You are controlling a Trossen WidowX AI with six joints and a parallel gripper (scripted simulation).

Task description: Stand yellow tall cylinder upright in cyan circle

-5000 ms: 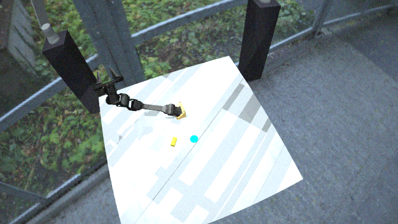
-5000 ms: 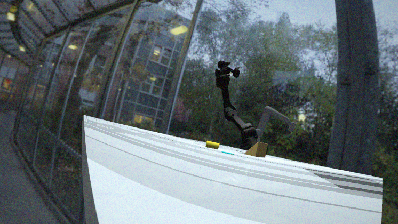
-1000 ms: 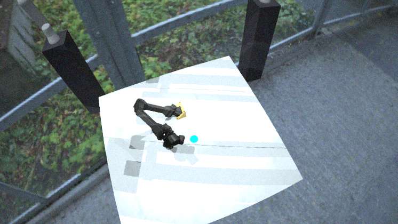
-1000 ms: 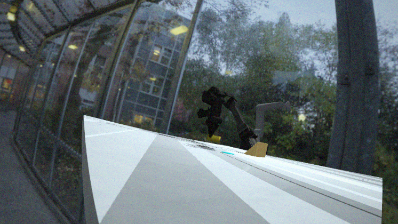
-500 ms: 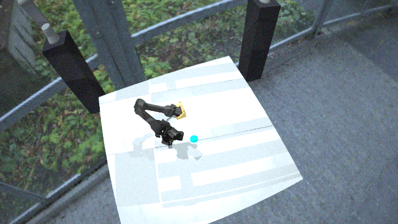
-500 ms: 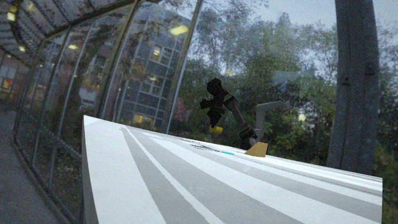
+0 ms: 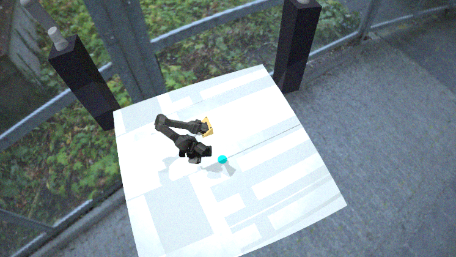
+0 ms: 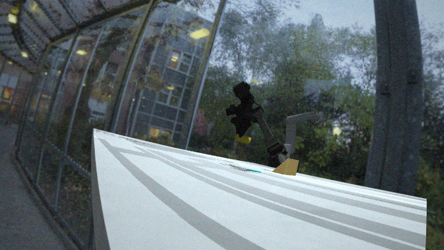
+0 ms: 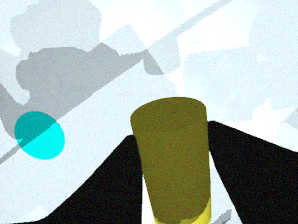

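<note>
Right now the yellow tall cylinder is 20 mm behind my gripper tip and 10 mm to the left of it. Also, from my gripper tip: cyan circle: 150 mm to the left, 130 mm below.
</note>
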